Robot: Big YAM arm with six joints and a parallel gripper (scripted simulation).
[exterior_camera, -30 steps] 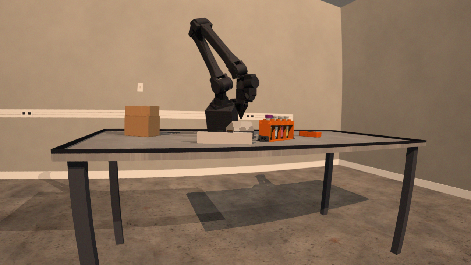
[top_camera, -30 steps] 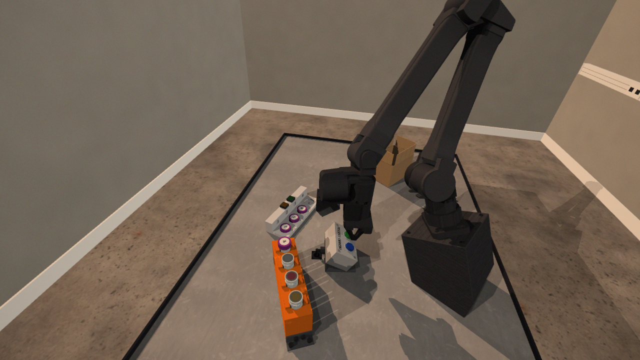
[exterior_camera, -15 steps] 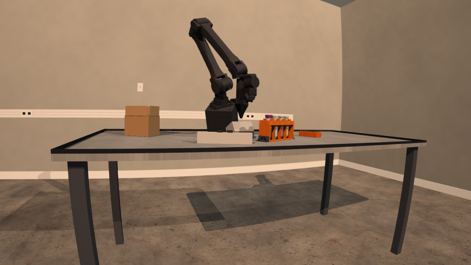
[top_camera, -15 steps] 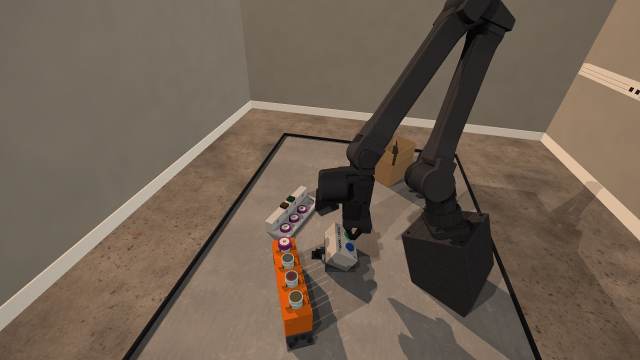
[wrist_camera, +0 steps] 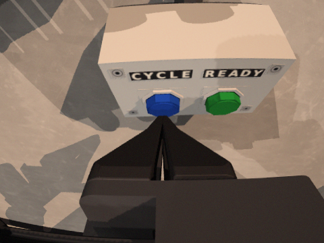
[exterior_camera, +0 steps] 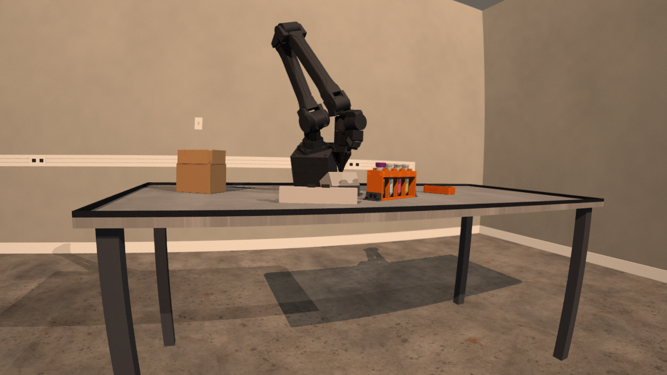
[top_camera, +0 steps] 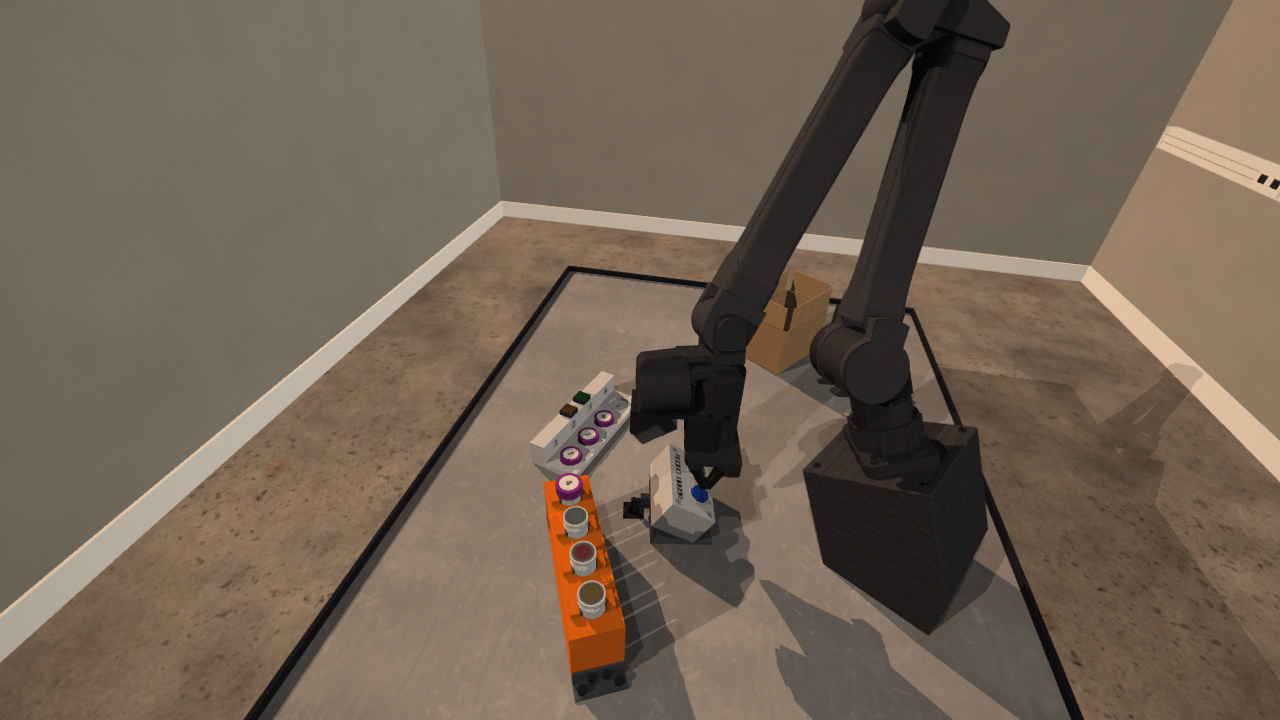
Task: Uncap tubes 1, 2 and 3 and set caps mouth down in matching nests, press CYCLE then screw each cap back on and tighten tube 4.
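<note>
Now: hand 1 cm short of the blue key and 2 cm above it. From my hand the other things lie so: green key 1 cm ahead, 5 cm to the right, 2 cm below; then key housing 2 cm ahead, 3 cm to the right, 3 cm below; then cardboard box 20 cm behind, 47 cm to the right, 2 cm below.
</note>
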